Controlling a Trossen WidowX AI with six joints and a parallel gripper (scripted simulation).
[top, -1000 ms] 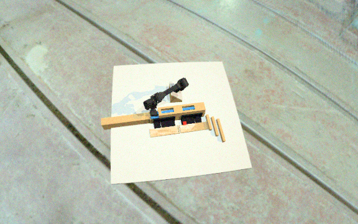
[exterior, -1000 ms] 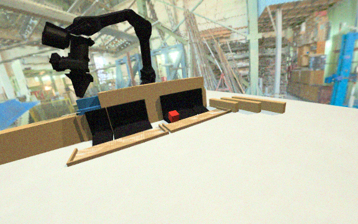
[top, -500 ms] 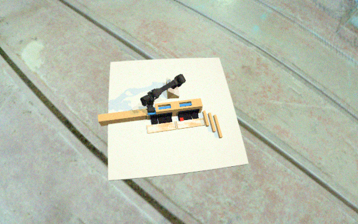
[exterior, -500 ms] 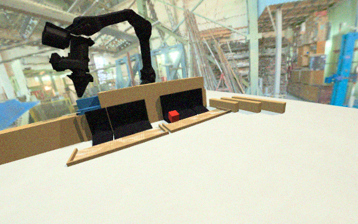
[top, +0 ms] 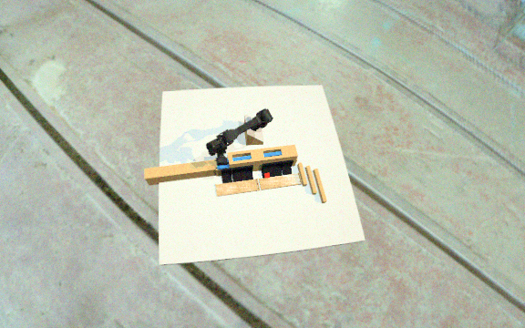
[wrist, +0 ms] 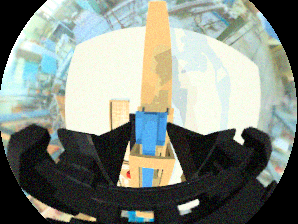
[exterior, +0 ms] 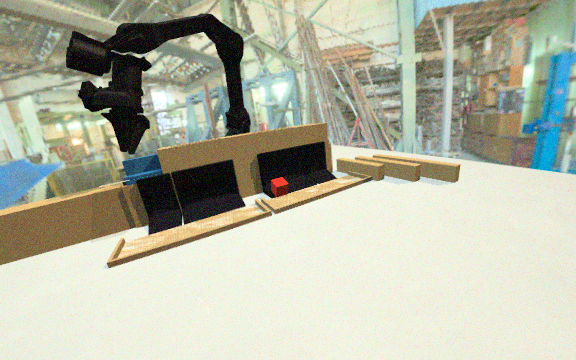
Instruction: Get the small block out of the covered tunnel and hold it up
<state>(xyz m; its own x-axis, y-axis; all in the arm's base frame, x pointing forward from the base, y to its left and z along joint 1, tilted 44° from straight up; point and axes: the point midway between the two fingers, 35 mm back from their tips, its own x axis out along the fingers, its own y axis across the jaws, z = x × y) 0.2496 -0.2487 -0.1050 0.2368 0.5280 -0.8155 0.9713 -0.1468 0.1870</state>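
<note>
Right now the small red block is 31 cm to the left of my gripper tip, 14 cm below it and 8 cm ahead of it. The rest, counted from my gripper tip: wooden tunnel: 9 cm below, 4 cm to the left, 2 cm ahead.
</note>
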